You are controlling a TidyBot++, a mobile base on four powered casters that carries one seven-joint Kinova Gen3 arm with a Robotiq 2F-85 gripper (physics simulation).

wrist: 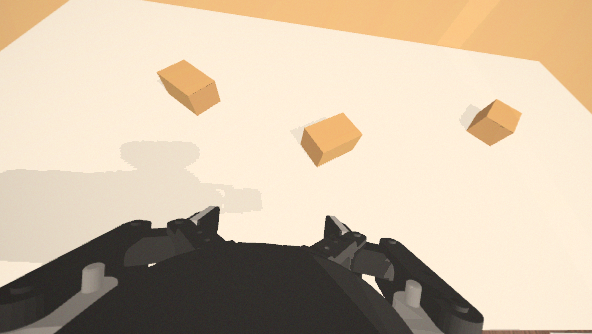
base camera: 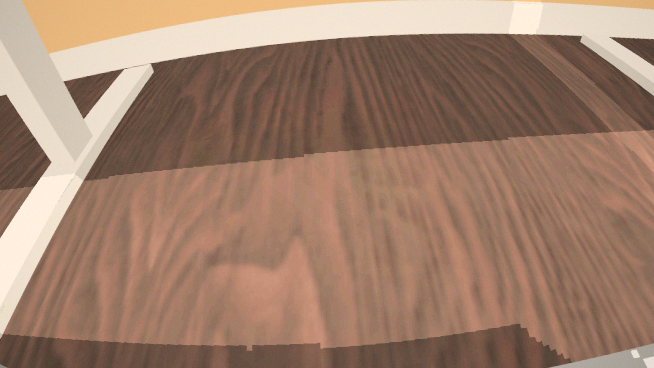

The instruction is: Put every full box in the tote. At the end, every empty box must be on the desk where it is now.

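Observation:
Three closed orange-brown boxes stand apart on the white desk (wrist: 425, 210) in the wrist view. One box (wrist: 189, 86) is at the upper left, one box (wrist: 331, 138) is near the middle, and one box (wrist: 494, 122) is at the right. Which of them are full or empty cannot be told from their look. My gripper (wrist: 272, 222) is open, with nothing between its fingers. It is above the desk, and the middle box shows beyond its fingertips, a little to the right. The tote does not show in either view.
The arm's shadow (wrist: 90, 205) falls on the desk at the left in the wrist view. In the base camera view, white desk legs and bars (base camera: 112, 107) stand at the left on the dark wooden floor (base camera: 325, 225). A white baseboard (base camera: 350, 20) runs along the orange wall (base camera: 125, 17).

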